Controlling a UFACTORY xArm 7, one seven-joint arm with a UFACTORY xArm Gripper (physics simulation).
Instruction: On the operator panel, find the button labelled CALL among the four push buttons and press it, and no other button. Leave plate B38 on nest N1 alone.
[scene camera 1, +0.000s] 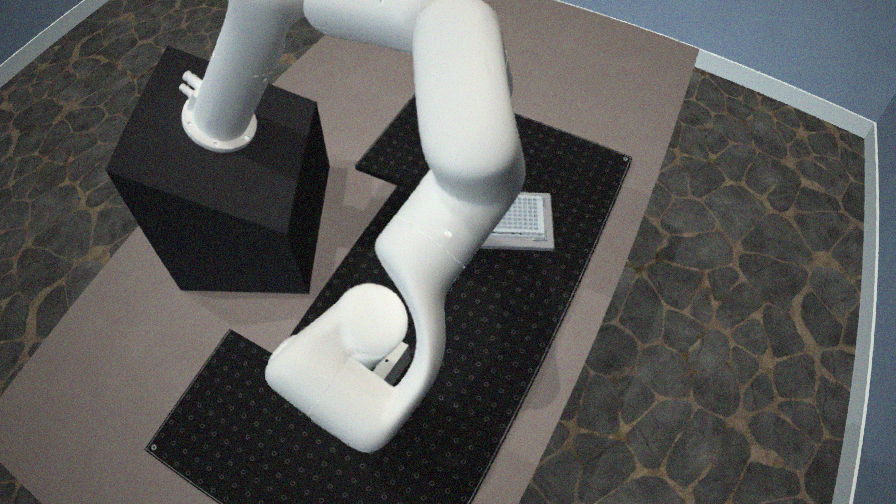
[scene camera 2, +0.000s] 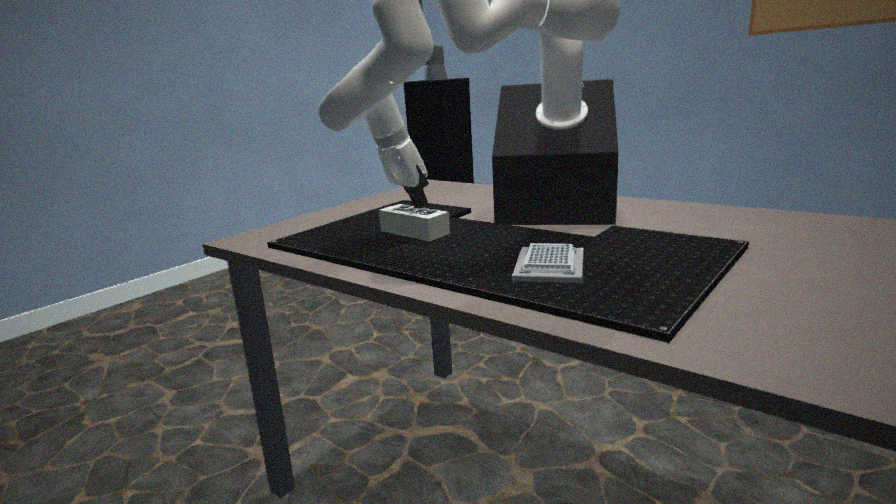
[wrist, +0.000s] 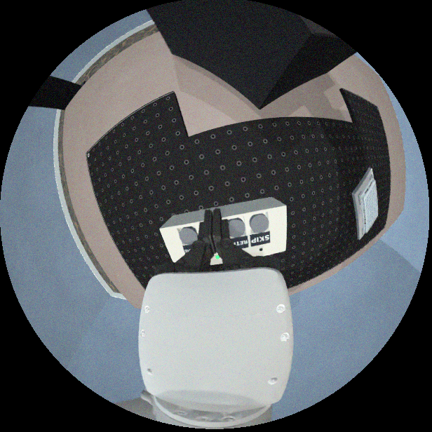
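The white operator panel (scene camera 1: 389, 361) (scene camera 2: 407, 224) (wrist: 274, 240) stands on the black board, mostly hidden by the arm in scene camera 1. In the wrist view the SKIP button (wrist: 259, 222), the RETRY button (wrist: 236, 227) and the button at the other end (wrist: 188, 235) show. The button between that one and RETRY, and its label, are hidden behind my fingers. My gripper (scene camera 2: 420, 204) (wrist: 214, 218) is shut and empty, its tips at the panel's top; contact cannot be told. A small green spot (wrist: 217, 257) shows between the fingers. Plate B38 (scene camera 1: 526, 214) (scene camera 2: 549, 255) (wrist: 370, 204) sits on nest N1 (scene camera 1: 548, 219) (scene camera 2: 518, 272) (wrist: 357, 206).
The perforated black board (scene camera 1: 488, 325) (scene camera 2: 664, 275) (wrist: 150, 170) lies on the brownish table (scene camera 1: 112, 351) (scene camera 2: 789, 313) (wrist: 80, 130). The black pedestal (scene camera 1: 213, 194) (scene camera 2: 554, 188) (wrist: 235, 45) carries the arm's base beside the board. The arm stretches above the board in scene camera 1.
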